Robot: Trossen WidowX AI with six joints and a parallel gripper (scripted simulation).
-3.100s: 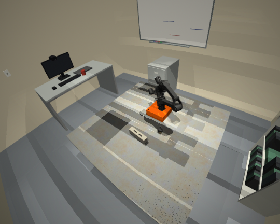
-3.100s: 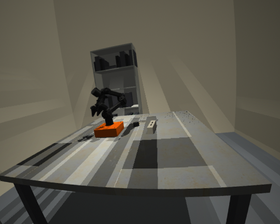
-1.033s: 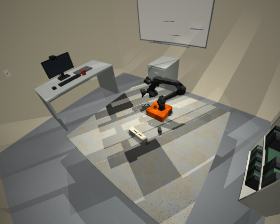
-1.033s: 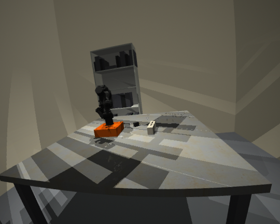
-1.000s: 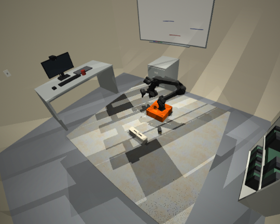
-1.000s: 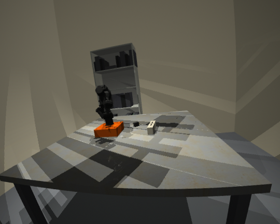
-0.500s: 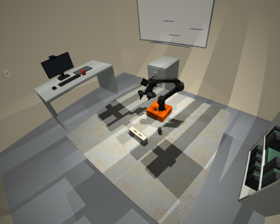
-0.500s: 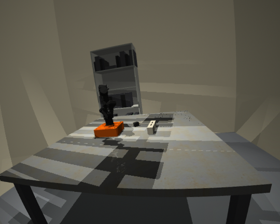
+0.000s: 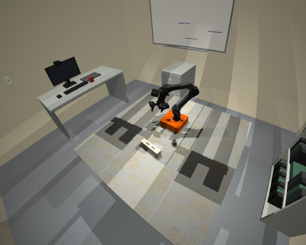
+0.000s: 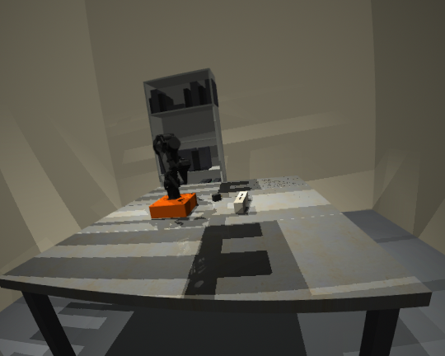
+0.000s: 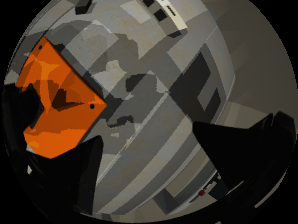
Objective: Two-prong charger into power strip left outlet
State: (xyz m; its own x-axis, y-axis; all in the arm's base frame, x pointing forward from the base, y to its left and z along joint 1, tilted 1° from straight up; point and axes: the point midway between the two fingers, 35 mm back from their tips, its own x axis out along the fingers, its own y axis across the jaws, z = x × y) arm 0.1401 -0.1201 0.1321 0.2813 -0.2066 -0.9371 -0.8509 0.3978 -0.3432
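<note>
My gripper tip is 7 cm short of the black two-prong charger, 30 cm to the right of it and 15 cm above it.
</note>
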